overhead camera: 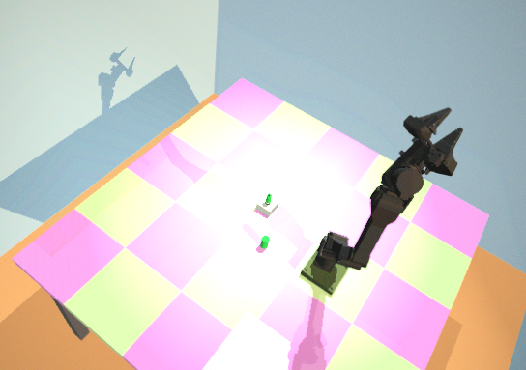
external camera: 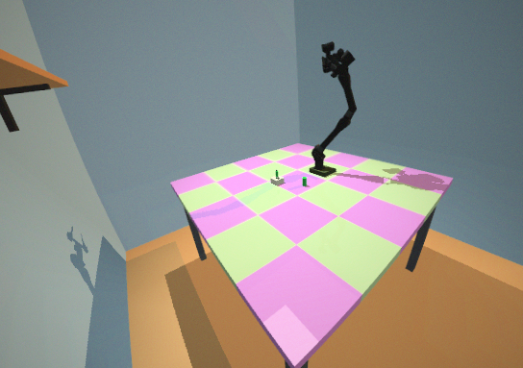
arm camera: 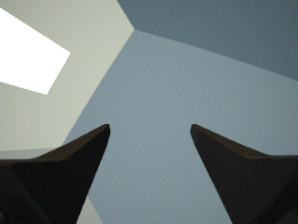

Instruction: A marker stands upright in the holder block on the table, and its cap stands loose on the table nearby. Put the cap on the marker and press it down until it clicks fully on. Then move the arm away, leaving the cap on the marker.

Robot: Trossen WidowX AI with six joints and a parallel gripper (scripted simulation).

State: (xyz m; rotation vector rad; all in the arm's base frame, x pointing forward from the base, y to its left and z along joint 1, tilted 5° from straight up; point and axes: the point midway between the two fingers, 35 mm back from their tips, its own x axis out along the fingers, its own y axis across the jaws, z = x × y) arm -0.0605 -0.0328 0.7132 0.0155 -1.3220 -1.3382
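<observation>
The green cap is 73 cm below my gripper tip, 35 cm ahead of it and 8 cm to the left of it.
</observation>
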